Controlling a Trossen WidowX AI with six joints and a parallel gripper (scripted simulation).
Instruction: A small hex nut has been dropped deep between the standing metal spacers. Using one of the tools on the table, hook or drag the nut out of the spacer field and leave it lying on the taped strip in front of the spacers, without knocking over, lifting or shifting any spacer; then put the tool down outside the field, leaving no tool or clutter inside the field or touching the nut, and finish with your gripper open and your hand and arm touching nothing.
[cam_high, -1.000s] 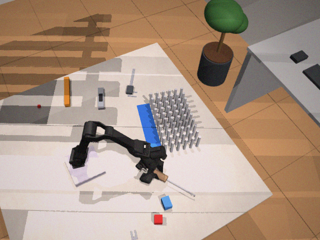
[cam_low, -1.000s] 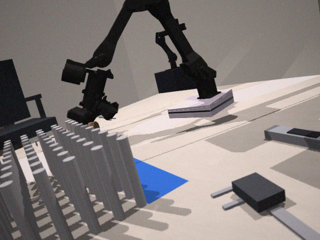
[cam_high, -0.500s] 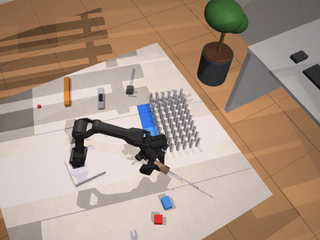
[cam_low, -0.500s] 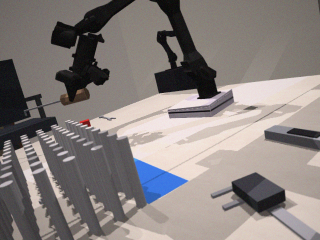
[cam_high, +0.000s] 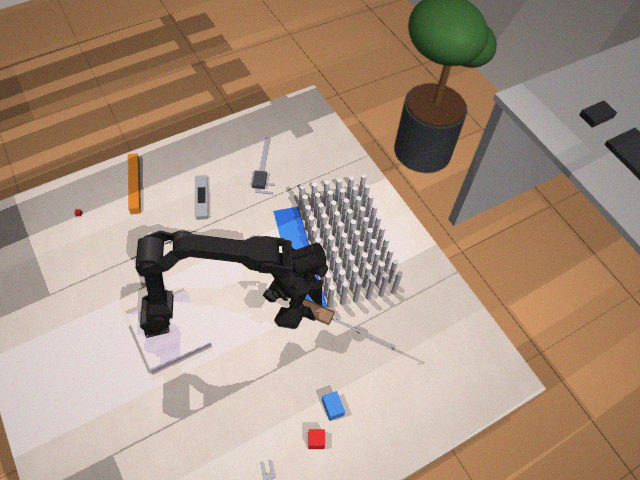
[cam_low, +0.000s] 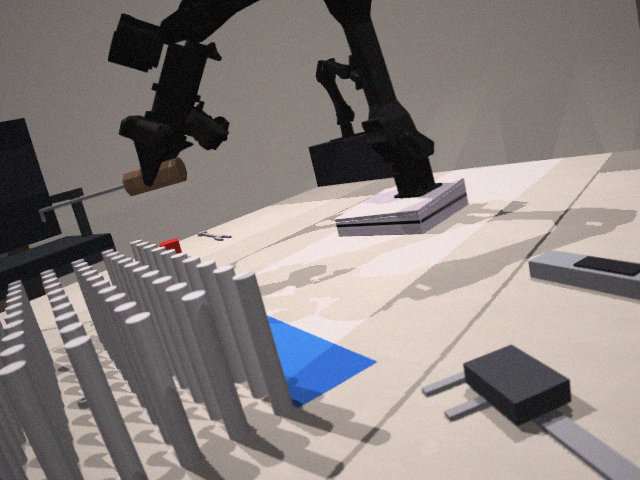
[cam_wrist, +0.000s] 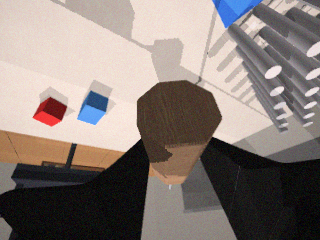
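Right now the blue taped strip is 40 mm ahead of my gripper tip, 260 mm to the left of it and 170 mm below it. Round my gripper tip: blue cube: 10 mm behind, 190 mm to the right, 150 mm below; hex nut: 210 mm ahead, 250 mm to the left, 170 mm below; tool with wooden handle: 70 mm ahead, 70 mm to the right.
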